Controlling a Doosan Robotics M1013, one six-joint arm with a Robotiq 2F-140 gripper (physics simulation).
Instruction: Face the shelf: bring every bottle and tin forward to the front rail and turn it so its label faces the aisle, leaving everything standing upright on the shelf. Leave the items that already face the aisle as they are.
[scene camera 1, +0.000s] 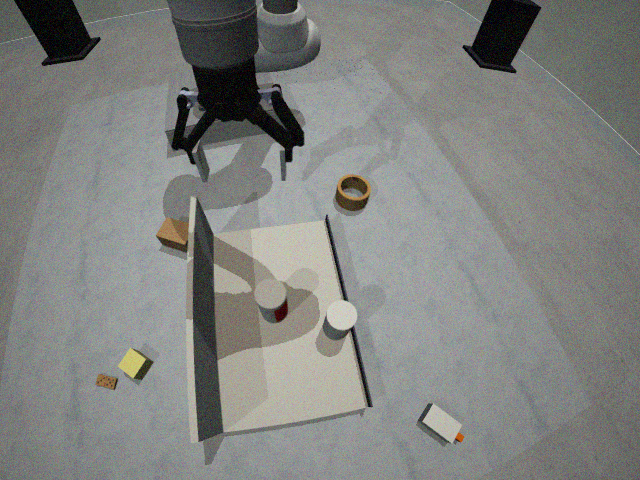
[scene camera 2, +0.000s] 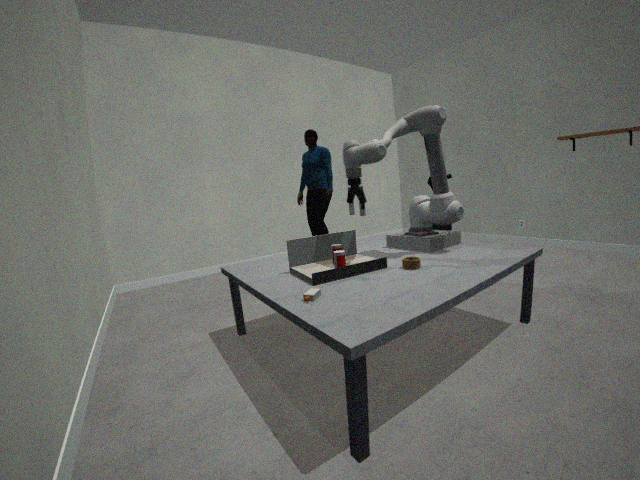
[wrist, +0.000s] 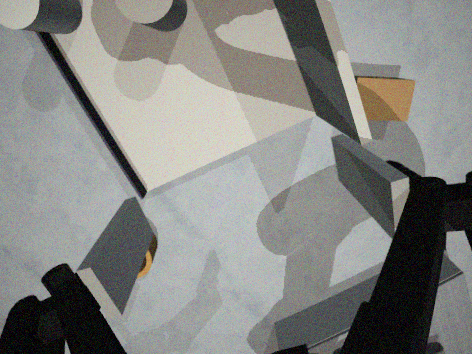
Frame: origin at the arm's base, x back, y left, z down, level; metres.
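Where they show: gripper, fingertip midpoint: (scene camera 1: 244, 174) (scene camera 2: 357, 215) (wrist: 237, 188); arm's base, origin of the base link: (scene camera 2: 421, 234).
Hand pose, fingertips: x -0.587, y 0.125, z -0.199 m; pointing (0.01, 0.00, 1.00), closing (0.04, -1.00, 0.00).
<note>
Each offset is from my fingertips to the centre of the thing. "spot": to the spot under its first point.
A white-topped tin {dy +0.163, dx -0.210, dz +0.206 m} (scene camera 1: 341, 318) (scene camera 2: 339, 258) (wrist: 57, 16) stands upright at the front rail (scene camera 1: 363, 378) (wrist: 90, 102) of the shelf (scene camera 1: 310, 377) (scene camera 2: 320, 275) (wrist: 170, 145). Its red label faces the aisle in scene camera 2. A second white-topped tin {dy +0.032, dx -0.162, dz +0.201 m} (scene camera 1: 271, 297) (scene camera 2: 336, 247) (wrist: 150, 7) stands upright farther back, mid-shelf, apart from the first. Some red shows on its front side; its label is partly hidden behind the front tin in scene camera 2. My gripper (scene camera 1: 244, 174) (scene camera 2: 357, 211) (wrist: 237, 188) is open and empty, high above the shelf's robot-side end, away from both tins.
The shelf's upright back panel {spot: dy -0.098, dx -0.203, dz +0.170 m} (scene camera 1: 204, 320) (scene camera 2: 320, 249) runs along the far side. A wooden ring {dy +0.260, dx +0.170, dz +0.266 m} (scene camera 1: 353, 201) (scene camera 2: 411, 264) and a white box with an orange tip {dy +0.372, dx -0.449, dz +0.277 m} (scene camera 1: 440, 422) (scene camera 2: 312, 293) lie aisle-side. Behind the panel are a brown block {dy -0.218, dx +0.052, dz +0.266 m} (scene camera 1: 172, 235) (wrist: 392, 97) and a yellow block {dy -0.283, dx -0.271, dz +0.272 m} (scene camera 1: 133, 364).
</note>
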